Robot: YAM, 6 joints.
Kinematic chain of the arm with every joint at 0, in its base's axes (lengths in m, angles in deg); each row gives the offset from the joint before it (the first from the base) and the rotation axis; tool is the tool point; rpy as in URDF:
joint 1: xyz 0 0 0.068 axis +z
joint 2: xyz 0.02 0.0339 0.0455 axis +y
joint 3: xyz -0.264 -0.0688 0 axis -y
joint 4: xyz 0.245 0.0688 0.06 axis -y
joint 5: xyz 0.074 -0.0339 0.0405 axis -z
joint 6: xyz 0.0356 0 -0.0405 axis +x
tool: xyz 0 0 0 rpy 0 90 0
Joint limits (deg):
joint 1: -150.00..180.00
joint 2: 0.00..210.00
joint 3: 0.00..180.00
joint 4: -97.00..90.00
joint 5: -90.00..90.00
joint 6: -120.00..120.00
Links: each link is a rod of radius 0.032 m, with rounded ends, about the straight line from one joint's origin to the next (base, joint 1, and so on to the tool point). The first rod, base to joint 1, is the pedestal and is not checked.
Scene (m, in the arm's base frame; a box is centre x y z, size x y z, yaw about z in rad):
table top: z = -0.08
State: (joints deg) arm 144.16 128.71 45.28 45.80 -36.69 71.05
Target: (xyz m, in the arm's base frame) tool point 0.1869 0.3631 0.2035
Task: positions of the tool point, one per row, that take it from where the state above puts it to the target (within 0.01 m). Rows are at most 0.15 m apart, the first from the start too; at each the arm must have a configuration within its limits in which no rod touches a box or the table.
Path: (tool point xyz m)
1: -0.2542 0.2689 0.0471
2: -0.1869 0.3343 0.0756
3: -0.1023 0.3800 0.1058
4: -0.0066 0.4013 0.1374
5: 0.0925 0.3957 0.1700
6: 0.1869 0.3631 0.2035

